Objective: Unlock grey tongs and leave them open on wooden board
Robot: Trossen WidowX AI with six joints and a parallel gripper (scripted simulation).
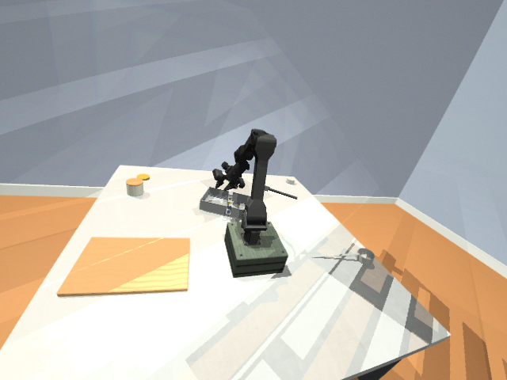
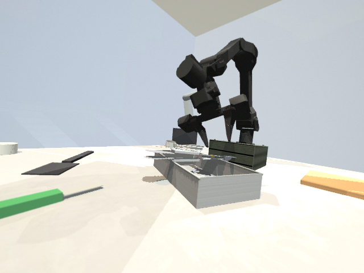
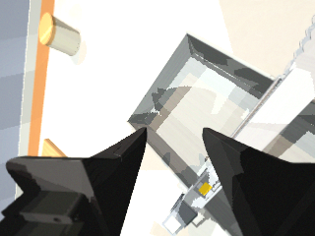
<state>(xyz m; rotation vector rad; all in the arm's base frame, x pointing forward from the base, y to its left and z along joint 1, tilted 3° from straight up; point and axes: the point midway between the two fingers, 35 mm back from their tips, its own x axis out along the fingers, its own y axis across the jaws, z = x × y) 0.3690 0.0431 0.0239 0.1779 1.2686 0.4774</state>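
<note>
Now: the yellow lock piece 6 cm behind my gripper tip, 4 cm to the right of it and 4 cm below it. Also, from my gripper tip: grey roasting tin 8 cm below, 7 cm to the right, 1 cm behind; then black spatula 41 cm to the right, 20 cm ahead, 11 cm below; then green-handled tool 29 cm ahead, 14 cm to the right, 10 cm below.
</note>
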